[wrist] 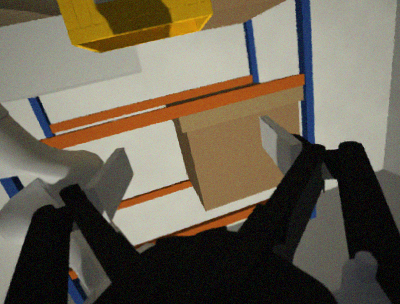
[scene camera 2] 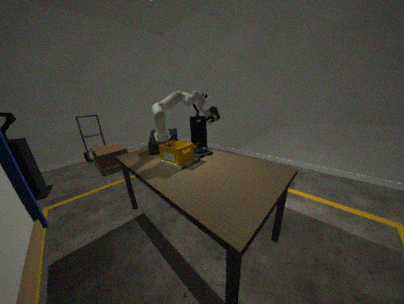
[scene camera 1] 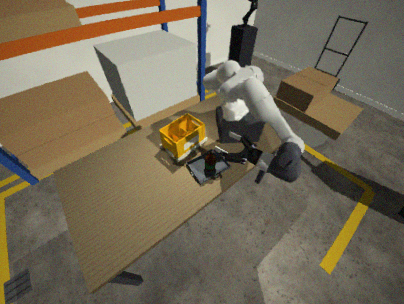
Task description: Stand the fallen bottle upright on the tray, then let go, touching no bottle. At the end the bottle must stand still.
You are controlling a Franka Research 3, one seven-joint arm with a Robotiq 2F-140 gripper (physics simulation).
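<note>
A dark bottle with a reddish upper part and a green band stands upright on the tray. In the scene camera 2 view the bottle is small and dim beside the yellow crate. My gripper is wide open with nothing between its fingers. In the scene camera 1 view it appears to the right of and above the bottle, apart from it, with its fingers pointing toward the crate side. The bottle does not show in the wrist view. Its base is hard to make out.
A yellow crate stands beside the tray on the wooden table. Bottles in the crate cannot be made out. The rack's orange beam and a cardboard box show far behind the fingers.
</note>
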